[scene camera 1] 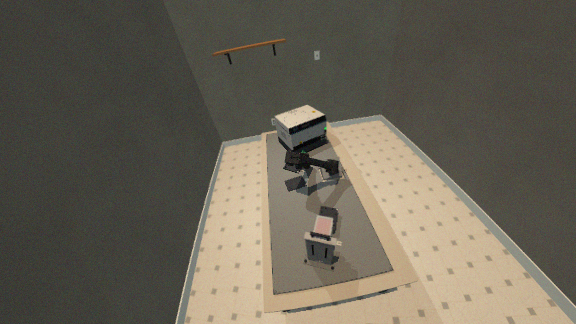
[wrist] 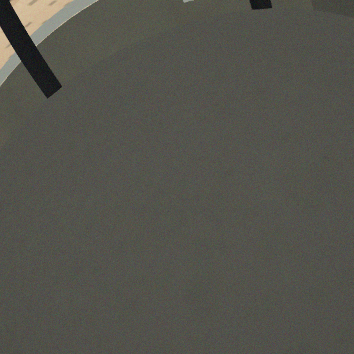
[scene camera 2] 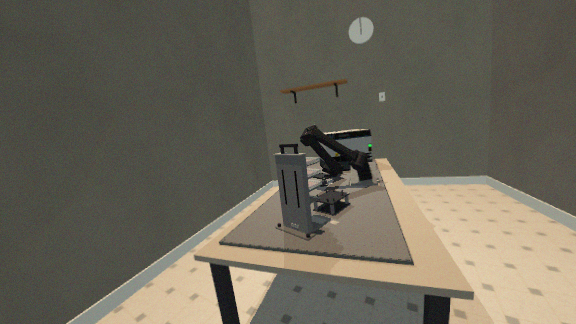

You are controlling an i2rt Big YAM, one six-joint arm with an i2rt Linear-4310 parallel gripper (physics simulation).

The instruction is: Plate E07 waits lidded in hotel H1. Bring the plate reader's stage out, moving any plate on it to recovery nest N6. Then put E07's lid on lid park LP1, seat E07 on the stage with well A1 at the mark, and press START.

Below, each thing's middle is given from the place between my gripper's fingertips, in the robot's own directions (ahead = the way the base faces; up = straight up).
My gripper is now 5 cm past the plate reader (scene camera 1: 318,131), 20 cm to the left of it and 8 cm below it.
